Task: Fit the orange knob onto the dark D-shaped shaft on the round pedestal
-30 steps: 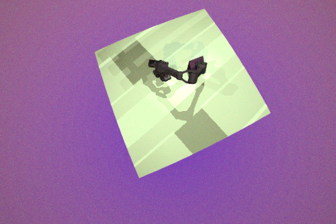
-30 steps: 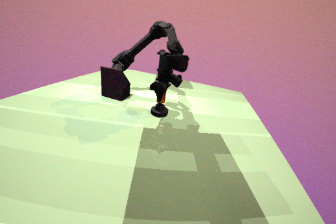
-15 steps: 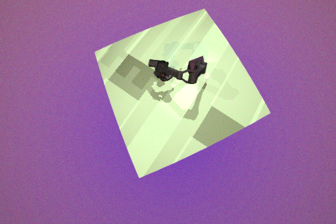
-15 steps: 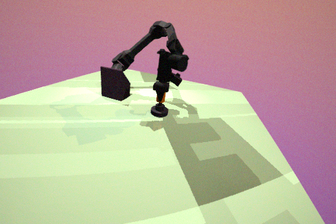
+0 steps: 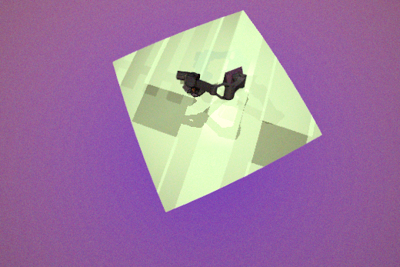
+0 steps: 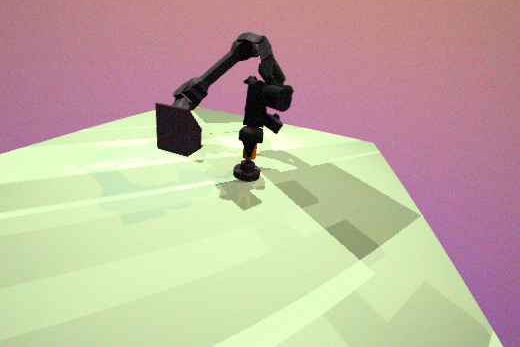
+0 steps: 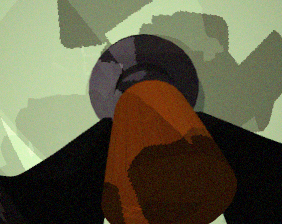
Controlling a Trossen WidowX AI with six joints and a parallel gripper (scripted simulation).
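The orange knob lies 2 cm above my gripper tip. The rest, counted from my gripper tip: dark round pedestal 4 cm below.
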